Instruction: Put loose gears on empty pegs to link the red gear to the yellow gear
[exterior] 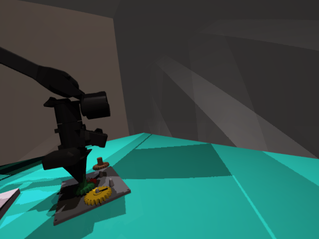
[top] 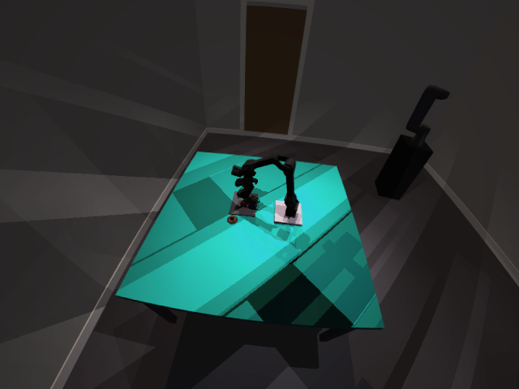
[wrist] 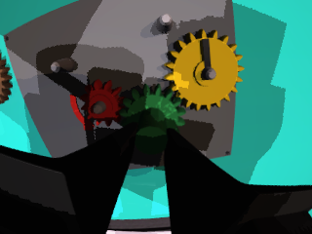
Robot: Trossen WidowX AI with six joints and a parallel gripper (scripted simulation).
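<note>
Right now the green gear is 10 mm below my gripper tip. The rest, counted from my gripper tip: yellow gear 40 mm to the right, 40 mm ahead, 30 mm below; red gear 40 mm to the left, 30 mm below, 10 mm ahead; brown gear 190 mm to the left, 40 mm ahead, 30 mm below.
</note>
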